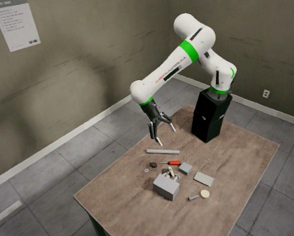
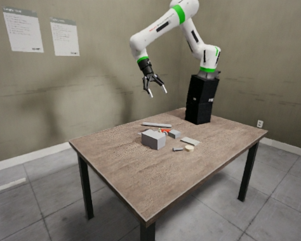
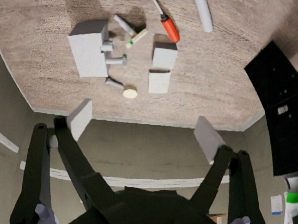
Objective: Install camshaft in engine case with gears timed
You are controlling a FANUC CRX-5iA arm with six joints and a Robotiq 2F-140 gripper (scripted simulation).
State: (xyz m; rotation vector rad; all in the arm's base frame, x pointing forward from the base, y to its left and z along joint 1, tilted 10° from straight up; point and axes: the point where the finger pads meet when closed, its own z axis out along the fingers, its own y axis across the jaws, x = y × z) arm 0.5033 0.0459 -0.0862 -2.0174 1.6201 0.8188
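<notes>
The dark disc is 50 mm ahead of my hand, 80 mm to the right of it and 320 mm below it. Round my hand: grey rod (80 mm behind, 130 mm to the right, 310 mm below); small grey block (100 mm behind, 100 mm to the left, 310 mm below); grey plate (140 mm behind, 230 mm to the left, 320 mm below).
</notes>
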